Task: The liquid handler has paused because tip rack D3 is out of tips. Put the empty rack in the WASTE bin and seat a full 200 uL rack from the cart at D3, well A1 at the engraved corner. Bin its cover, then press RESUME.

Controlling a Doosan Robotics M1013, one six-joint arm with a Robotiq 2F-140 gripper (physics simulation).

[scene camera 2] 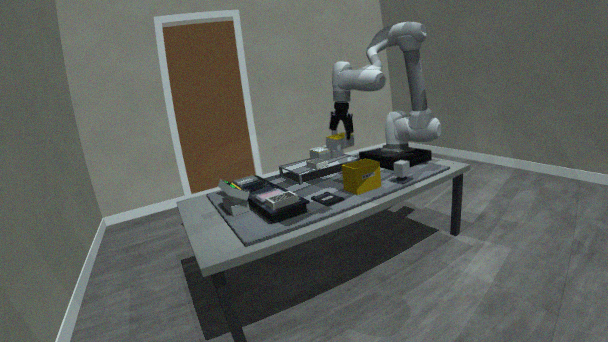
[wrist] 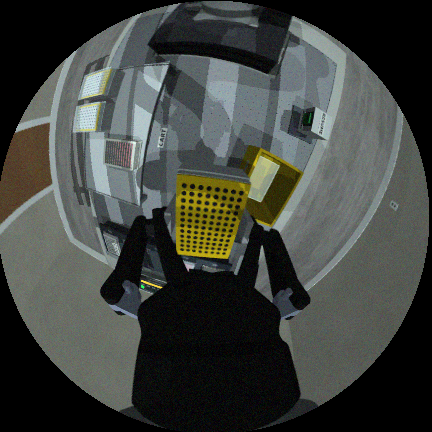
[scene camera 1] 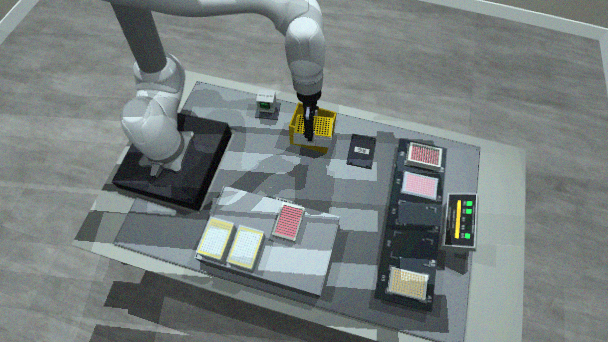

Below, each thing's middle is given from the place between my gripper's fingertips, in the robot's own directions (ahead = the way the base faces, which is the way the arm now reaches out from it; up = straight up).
I see the yellow WASTE bin (scene camera 2: 361, 176) 160 mm below my hand, 120 mm to the left of it and 20 mm behind it. Also, from my hand: black RG plate (scene camera 1: 361, 152) (220 mm below, 190 mm ahead, 100 mm to the left); then cart plate (scene camera 1: 303, 265) (350 mm to the right, 170 mm below, 90 mm behind); then RESUME button box (wrist: 308, 123) (240 mm behind, 220 mm to the left, 170 mm below).
